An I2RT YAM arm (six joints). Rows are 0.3 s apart.
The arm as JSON. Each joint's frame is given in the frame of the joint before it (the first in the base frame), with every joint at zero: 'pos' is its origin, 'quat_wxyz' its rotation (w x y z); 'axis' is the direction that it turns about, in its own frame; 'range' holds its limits. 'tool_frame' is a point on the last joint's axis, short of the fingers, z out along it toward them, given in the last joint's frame.
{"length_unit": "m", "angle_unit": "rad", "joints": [
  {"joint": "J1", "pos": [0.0, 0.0, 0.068], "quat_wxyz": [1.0, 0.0, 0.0, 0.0], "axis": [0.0, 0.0, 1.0], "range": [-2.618, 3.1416]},
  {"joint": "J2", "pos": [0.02, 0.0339, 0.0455], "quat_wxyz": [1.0, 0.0, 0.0, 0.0], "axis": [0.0, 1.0, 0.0], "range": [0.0, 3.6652]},
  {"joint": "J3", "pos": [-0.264, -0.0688, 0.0], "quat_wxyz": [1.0, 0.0, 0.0, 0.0], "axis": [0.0, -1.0, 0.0], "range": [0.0, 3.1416]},
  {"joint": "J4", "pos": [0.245, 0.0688, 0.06], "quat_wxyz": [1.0, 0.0, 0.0, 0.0], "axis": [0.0, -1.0, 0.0], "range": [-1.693, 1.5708]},
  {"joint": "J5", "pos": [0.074, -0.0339, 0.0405], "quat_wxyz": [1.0, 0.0, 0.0, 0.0], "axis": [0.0, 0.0, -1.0], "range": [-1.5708, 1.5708]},
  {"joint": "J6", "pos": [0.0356, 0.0, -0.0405], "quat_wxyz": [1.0, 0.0, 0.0, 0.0], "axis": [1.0, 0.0, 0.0], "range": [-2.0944, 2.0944]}
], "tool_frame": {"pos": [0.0, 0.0, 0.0], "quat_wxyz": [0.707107, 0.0, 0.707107, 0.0]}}
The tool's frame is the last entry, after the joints.
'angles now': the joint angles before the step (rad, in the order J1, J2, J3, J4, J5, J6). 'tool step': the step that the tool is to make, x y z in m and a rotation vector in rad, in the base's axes. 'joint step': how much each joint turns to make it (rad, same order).
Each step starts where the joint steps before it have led.
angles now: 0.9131 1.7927 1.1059 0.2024 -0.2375 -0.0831
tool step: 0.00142 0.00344 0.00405 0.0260 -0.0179 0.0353
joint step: -0.0004 0.0066 0.0138 0.0206 -0.0326 -0.0151
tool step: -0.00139 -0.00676 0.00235 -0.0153 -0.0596 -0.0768
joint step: 0.0006 -0.0286 -0.0327 0.0244 0.0942 -0.0180
